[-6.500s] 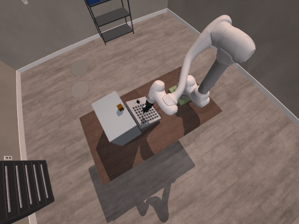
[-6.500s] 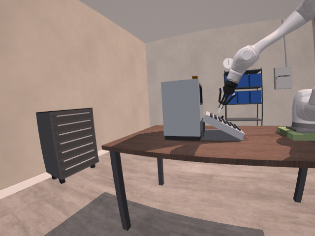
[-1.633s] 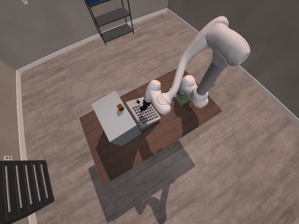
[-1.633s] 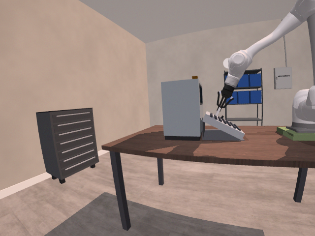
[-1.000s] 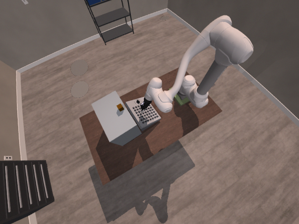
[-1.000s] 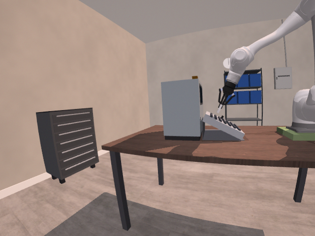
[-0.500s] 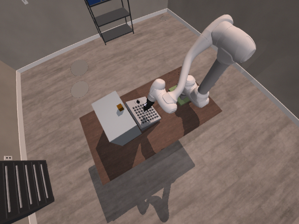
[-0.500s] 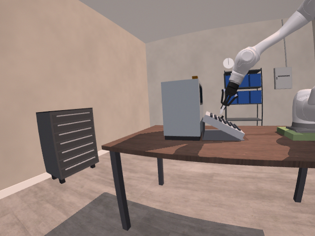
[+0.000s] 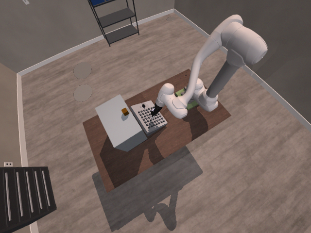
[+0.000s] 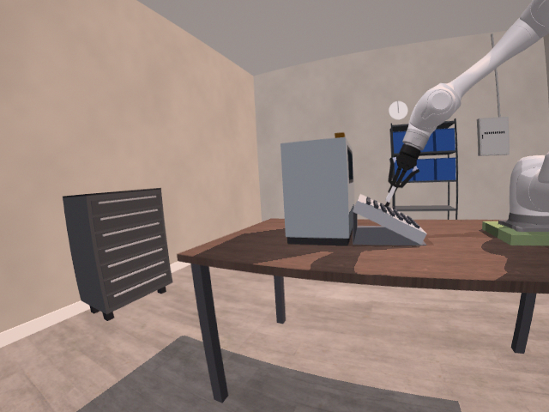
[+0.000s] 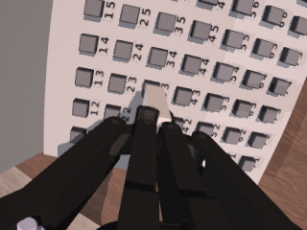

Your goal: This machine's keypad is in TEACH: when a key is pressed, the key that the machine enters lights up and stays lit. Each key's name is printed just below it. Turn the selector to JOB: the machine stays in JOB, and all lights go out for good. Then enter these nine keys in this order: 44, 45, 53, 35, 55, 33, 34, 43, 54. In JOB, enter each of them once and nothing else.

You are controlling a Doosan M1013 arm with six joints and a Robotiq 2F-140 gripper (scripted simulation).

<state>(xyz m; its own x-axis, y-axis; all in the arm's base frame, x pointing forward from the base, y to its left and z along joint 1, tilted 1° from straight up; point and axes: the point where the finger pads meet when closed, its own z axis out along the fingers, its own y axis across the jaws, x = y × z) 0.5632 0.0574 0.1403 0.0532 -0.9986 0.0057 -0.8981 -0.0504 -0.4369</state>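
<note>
The key 44 is 7 cm below my hand and 3 cm to the right of it. Also, from my hand: black selector knob: 20 cm to the right, 6 cm below, 1 cm ahead; then sloped keypad: 11 cm below, 8 cm to the right, 3 cm ahead.
</note>
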